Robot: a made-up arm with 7 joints. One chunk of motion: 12 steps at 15 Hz.
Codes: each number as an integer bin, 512 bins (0 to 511) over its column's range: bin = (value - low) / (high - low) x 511, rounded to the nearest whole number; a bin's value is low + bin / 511 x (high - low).
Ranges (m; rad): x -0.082..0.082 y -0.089..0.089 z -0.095..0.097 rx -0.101..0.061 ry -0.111..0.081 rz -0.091..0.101
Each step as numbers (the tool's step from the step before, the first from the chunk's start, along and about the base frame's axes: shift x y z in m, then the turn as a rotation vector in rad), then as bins.
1 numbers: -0.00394 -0.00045 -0.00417 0.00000 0.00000 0.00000
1 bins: 243 254 242 319 295 242
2 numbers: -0.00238 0.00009 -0.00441 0.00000 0.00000 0.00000
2 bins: 248 256 241 319 295 242
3 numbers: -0.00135 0.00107 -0.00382 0.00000 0.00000 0.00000
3 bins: 251 259 243 319 295 242
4 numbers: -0.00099 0.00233 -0.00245 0.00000 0.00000 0.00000
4 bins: 252 262 246 319 295 242
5 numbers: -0.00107 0.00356 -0.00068 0.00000 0.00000 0.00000
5 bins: 252 266 251 319 295 242
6 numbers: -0.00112 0.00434 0.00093 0.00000 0.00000 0.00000
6 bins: 252 268 255 319 295 242
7 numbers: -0.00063 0.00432 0.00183 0.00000 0.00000 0.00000
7 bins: 254 268 258 319 295 242
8 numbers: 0.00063 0.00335 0.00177 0.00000 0.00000 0.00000
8 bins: 257 265 258 319 295 242
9 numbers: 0.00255 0.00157 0.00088 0.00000 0.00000 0.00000
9 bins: 263 260 255 319 295 242
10 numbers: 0.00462 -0.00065 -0.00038 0.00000 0.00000 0.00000
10 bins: 270 254 252 319 295 242
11 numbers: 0.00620 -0.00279 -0.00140 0.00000 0.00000 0.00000
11 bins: 275 247 249 319 295 242
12 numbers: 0.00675 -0.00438 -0.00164 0.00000 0.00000 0.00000
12 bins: 277 243 248 319 295 242
